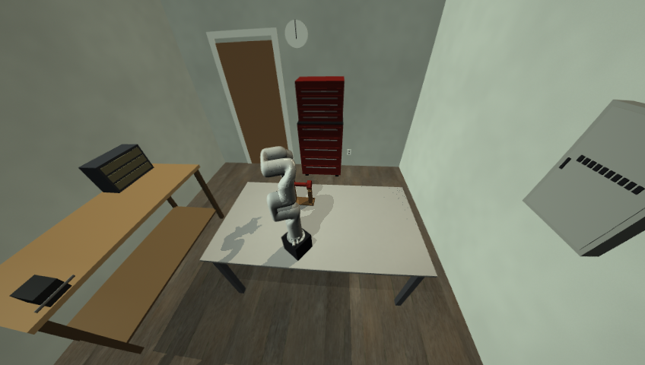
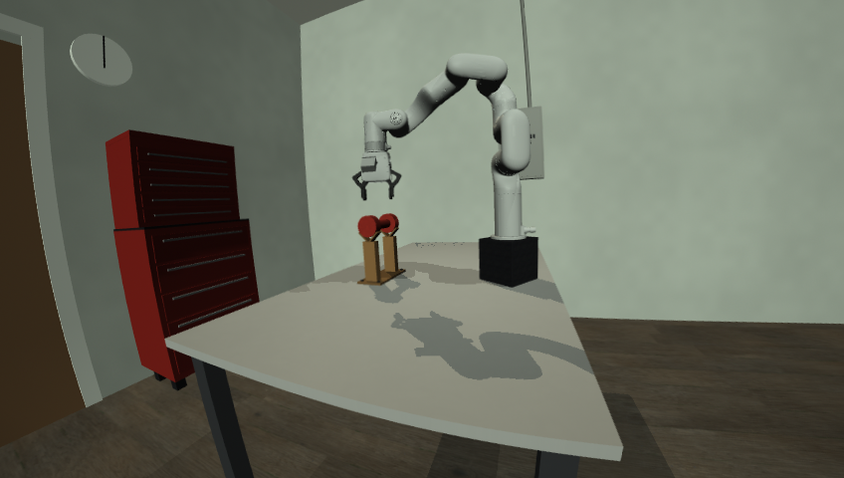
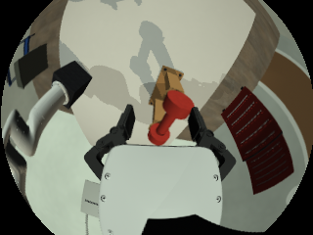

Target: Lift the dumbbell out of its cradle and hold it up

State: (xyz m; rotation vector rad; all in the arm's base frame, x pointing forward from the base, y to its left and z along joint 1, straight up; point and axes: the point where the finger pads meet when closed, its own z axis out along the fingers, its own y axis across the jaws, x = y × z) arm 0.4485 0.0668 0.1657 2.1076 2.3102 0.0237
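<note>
My gripper is now 120 mm to the left of the red dumbbell, 100 mm above it and 40 mm short of it. Round my hand: cradle: 230 mm below, 120 mm to the right, 40 mm ahead.
</note>
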